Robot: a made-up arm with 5 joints.
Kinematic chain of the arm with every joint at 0, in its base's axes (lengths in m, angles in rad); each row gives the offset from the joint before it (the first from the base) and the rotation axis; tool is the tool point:
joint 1: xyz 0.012 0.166 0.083 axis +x
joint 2: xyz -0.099 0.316 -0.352 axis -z
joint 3: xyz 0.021 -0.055 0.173 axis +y
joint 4: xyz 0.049 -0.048 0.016 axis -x
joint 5: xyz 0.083 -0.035 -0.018 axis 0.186 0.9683 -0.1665
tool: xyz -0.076 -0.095 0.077
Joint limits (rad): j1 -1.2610..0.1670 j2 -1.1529..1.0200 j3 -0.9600..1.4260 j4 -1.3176..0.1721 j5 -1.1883..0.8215
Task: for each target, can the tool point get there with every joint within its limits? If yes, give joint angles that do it. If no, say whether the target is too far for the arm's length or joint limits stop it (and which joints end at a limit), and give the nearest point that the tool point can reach.
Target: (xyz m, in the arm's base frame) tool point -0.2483 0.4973 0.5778
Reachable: no: joint limits stop it (at a limit: joint 1, joint 2, joint 3, joint 4, joint 5) | nearest point -0.2840 0.3732 0.1028 | short by 0.492 m
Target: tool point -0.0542 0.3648 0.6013
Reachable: no: joint limits stop it (at a limit: joint 1, joint 4, joint 5) | nearest point 0.0698 0.3202 0.0968 | short by 0.521 m
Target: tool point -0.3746 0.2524 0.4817
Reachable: no: joint limits stop it (at a limit: joint 1, joint 2, joint 4, joint 5) | nearest point -0.2723 0.3539 0.1023 | short by 0.406 m
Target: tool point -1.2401 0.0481 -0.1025
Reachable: no: too far | nearest point -0.3049 -0.0247 -0.2171 | short by 0.945 m
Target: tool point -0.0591 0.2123 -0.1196
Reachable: yes | joints -0.1478 0.0988 0.5960 -0.2461 -0.5423
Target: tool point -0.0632 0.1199 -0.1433
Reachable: yes | joints -0.3975 0.4055 1.2083 -0.0605 0.3930
